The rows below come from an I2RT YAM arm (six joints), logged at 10 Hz.
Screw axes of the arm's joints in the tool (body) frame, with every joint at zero. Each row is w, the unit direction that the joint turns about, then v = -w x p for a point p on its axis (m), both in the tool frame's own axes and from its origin. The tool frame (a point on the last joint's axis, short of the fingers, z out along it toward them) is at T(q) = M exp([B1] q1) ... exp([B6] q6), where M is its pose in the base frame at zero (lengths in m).
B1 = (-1, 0, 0, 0, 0.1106, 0)
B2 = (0, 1, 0, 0.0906, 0, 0.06)
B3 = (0, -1, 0, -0.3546, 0, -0.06)
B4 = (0, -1, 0, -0.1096, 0, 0)
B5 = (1, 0, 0, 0, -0.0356, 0)
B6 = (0, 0, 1, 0, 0, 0)
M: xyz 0.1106 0 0.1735 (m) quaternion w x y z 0.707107 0 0.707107 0
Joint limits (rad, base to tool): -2.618..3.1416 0..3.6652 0..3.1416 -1.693..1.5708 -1.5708..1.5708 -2.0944..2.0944
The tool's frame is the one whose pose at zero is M.
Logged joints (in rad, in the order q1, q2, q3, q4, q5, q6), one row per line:
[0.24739 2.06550 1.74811 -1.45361 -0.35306 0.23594]
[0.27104 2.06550 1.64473 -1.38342 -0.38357 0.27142]
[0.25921 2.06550 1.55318 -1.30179 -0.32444 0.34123]
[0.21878 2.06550 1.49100 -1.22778 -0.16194 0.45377]
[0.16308 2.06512 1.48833 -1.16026 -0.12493 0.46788]
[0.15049 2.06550 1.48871 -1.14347 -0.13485 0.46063]
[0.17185 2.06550 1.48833 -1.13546 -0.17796 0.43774]
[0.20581 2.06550 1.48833 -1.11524 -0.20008 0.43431]
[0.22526 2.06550 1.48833 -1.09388 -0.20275 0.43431]
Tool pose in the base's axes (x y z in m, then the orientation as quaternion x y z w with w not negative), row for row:
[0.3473 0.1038 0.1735 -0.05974 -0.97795 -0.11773 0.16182]
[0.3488 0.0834 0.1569 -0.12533 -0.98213 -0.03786 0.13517]
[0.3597 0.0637 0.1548 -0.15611 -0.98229 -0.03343 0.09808]
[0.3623 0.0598 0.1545 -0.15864 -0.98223 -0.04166 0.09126]
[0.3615 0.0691 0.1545 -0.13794 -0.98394 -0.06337 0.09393]
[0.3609 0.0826 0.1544 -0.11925 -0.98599 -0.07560 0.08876]
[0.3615 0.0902 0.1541 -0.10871 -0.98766 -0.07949 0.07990]
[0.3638 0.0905 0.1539 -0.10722 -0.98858 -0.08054 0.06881]
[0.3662 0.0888 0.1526 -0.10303 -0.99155 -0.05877 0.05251]
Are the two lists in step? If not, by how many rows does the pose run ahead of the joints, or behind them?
The pose runs 2 rows ahead of the joints: the pose in row i belongs to the joints in row i + 2.
